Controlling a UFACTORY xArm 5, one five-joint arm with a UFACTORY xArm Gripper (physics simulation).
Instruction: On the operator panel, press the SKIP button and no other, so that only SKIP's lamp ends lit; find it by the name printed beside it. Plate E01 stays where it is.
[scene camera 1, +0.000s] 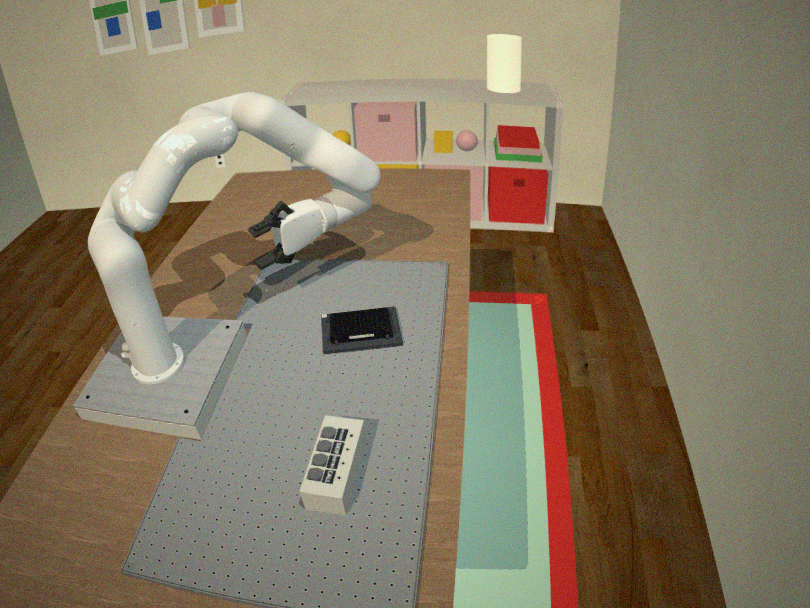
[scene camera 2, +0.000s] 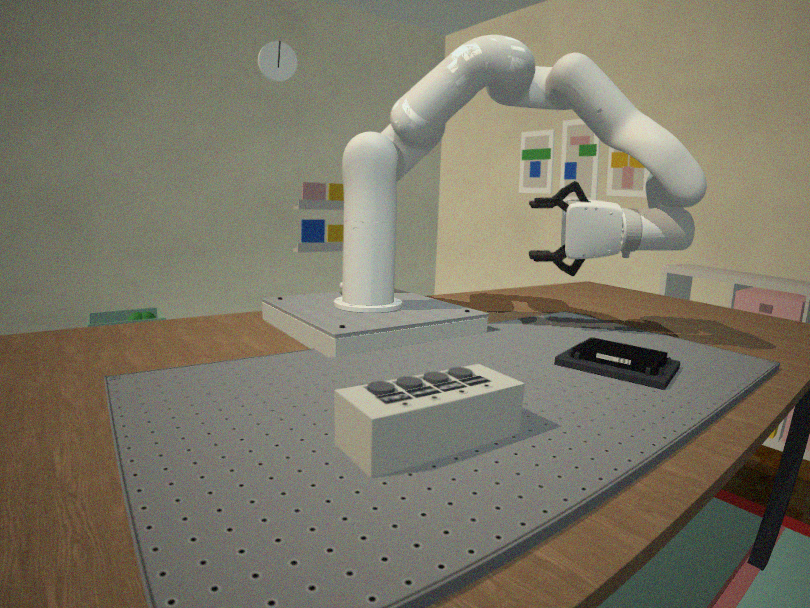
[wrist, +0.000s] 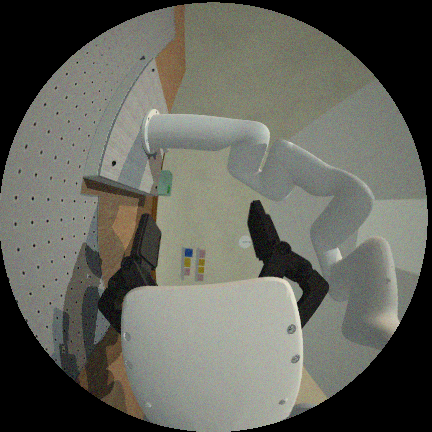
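Where they show: gripper, fingertip midpoint: (scene camera 1: 254, 249) (scene camera 2: 529, 230) (wrist: 200, 216); arm's base, origin of the base link: (scene camera 1: 158, 364) (scene camera 2: 368, 305) (wrist: 150, 131).
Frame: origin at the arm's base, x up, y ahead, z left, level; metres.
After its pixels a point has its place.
Observation:
The operator panel (scene camera 1: 325, 501) @(y 0.444, x 0.005, z -0.260 m) (scene camera 2: 444, 425) @(y 0.473, x 0.001, z -0.189 m) is a cream box on the pegboard, with several round grey buttons in a row on top. Beside each button is a dark name label, too small and blurred to read surely, so I cannot tell which is SKIP. The small lamp dots beside the labels look dark. A black plate-like unit (scene camera 1: 363, 323) @(y 0.412, x -0.007, z 0.198 m) (scene camera 2: 634, 358) @(y 0.439, x -0.005, z 0.177 m), possibly plate E01, lies on a dark base; its name is not readable. My gripper (scene camera 1: 257, 247) @(y 0.186, x 0.154, z 0.214 m) (scene camera 2: 533, 229) @(y 0.186, x 0.154, z 0.214 m) (wrist: 200, 216) @(y 0.186, x 0.154, z 0.214 m) is open and empty, high above the table's far part, pointing sideways, well away from the panel.
The grey pegboard (scene camera 1: 261, 523) @(y 0.340, x -0.031, z -0.303 m) (scene camera 2: 261, 471) @(y 0.424, x -0.031, z -0.335 m) (wrist: 45, 150) @(y 0.234, x -0.031, z 0.157 m) lies on the wooden table (scene camera 1: 65, 484) @(y -0.087, x -0.044, z -0.321 m) (scene camera 2: 58, 418) @(y 0.219, x -0.044, z -0.508 m). The arm's raised base block (scene camera 1: 202, 353) @(y 0.093, x 0.001, z 0.049 m) (scene camera 2: 405, 333) @(y 0.153, x -0.014, z -0.017 m) (wrist: 132, 120) @(y 0.100, x 0.001, z 0.039 m) stands beside it. A shelf unit (scene camera 1: 418, 88) stands beyond the table.

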